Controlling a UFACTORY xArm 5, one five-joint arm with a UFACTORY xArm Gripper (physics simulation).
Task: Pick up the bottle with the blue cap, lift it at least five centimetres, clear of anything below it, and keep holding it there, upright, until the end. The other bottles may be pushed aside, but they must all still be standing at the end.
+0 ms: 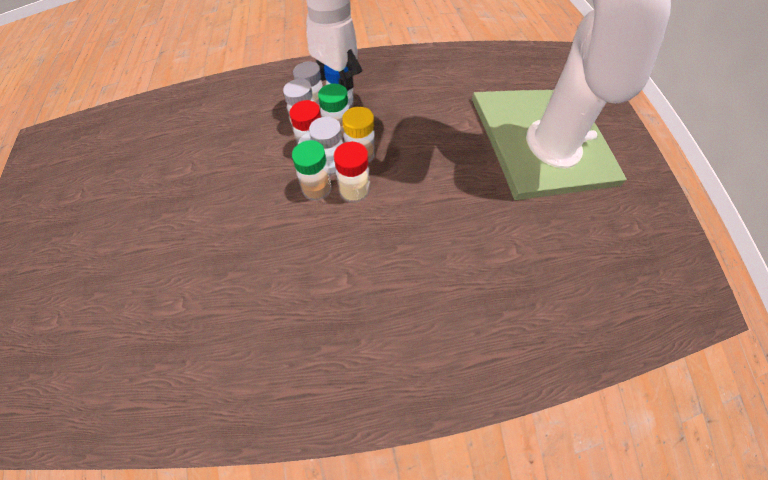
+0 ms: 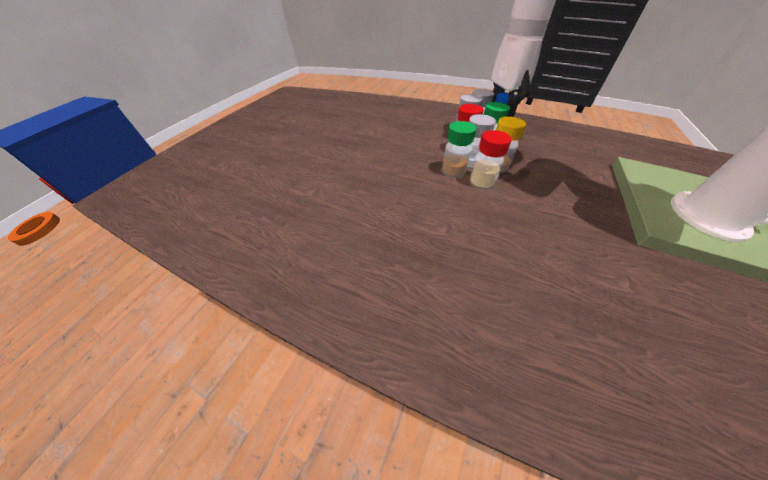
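Seen in the pictures: gripper, fingertip midpoint: (image 1: 336,83); arm's base, link origin: (image 1: 554,144) (image 2: 707,216).
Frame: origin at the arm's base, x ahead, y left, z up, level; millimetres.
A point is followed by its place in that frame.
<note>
The bottle with the blue cap (image 1: 335,74) {x 401, y -223, z 79 mm} (image 2: 502,99) {x 406, y -225, z 78 mm} stands upright at the back of the group, partly hidden by my gripper and the green-capped bottle (image 1: 333,97) {x 419, y -156, z 80 mm} (image 2: 496,110) {x 421, y -144, z 80 mm} in front of it. My gripper (image 1: 334,78) {x 397, y -244, z 35 mm} (image 2: 505,101) {x 397, y -244, z 35 mm} points down with its black fingers on either side of the blue-capped bottle, shut on it. No lift off the table shows. A grey-capped bottle (image 1: 307,73) {x 453, y -245, z 79 mm} (image 2: 482,95) {x 454, y -234, z 80 mm} stands close beside the left finger. The other bottles stand upright, among them a yellow-capped one (image 1: 358,121) {x 391, y -82, z 80 mm} (image 2: 511,128) {x 391, y -65, z 77 mm} and a front red-capped one (image 1: 351,159) {x 422, y -4, z 80 mm} (image 2: 495,143) {x 423, y 11, z 79 mm}.
More bottles stand close together towards the front, including a front green-capped one (image 1: 308,157) {x 488, y -30, z 80 mm} (image 2: 461,133) {x 487, y -13, z 78 mm}. The arm's base is on a green board (image 1: 572,189) {x 11, y 105, z -12 mm} (image 2: 648,198) {x 100, y -23, z 0 mm} at the right of the brown table (image 1: 339,339) {x 514, y 242, z -25 mm} (image 2: 396,271) {x 540, y 259, z -25 mm}. A blue bin (image 2: 84,147) is at the far left.
</note>
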